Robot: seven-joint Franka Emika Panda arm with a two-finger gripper.
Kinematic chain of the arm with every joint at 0, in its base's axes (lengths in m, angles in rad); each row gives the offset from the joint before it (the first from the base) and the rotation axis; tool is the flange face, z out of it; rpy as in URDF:
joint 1: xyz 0 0 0.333 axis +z
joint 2: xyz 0 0 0 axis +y
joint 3: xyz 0 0 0.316 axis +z
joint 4: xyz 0.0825 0 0 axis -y
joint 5: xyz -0.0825 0 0.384 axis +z
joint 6: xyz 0 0 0 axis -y
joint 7: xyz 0.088 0 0 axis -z
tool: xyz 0 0 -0.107 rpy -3.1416 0 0
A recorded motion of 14 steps. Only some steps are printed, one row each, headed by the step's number.
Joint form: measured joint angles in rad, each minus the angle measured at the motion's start. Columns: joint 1, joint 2, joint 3, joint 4, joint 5, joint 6, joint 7.
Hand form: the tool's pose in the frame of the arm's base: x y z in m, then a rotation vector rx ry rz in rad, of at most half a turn. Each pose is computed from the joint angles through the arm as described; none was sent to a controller.
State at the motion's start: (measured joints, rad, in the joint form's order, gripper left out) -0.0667 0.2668 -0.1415 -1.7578 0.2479 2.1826 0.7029
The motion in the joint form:
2: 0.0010 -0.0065 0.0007 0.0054 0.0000 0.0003 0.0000
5: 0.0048 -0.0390 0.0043 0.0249 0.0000 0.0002 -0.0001
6: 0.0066 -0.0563 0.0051 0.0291 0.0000 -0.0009 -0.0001
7: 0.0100 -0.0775 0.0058 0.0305 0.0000 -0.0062 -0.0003
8: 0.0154 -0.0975 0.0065 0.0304 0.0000 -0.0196 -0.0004
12: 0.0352 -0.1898 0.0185 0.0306 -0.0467 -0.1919 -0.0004
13: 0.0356 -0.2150 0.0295 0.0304 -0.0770 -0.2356 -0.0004
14: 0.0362 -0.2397 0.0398 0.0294 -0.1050 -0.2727 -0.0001
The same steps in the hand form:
2: 0.6379 -0.1173 0.4391 -2.5436 1.4340 -0.1821
5: 0.6381 -0.1129 0.4696 -2.5291 1.4061 -0.2484
6: 0.6364 -0.1111 0.4827 -2.5224 1.3951 -0.2739
7: 0.6334 -0.1081 0.4964 -2.5172 1.3815 -0.2943
8: 0.6296 -0.1035 0.5076 -2.5172 1.3667 -0.2995
12: 0.6007 -0.0788 0.5458 -2.6073 1.2929 -0.1911
13: 0.5920 -0.0724 0.5559 -2.6493 1.2707 -0.1736
14: 0.5835 -0.0666 0.5658 -2.6866 1.2515 -0.1635

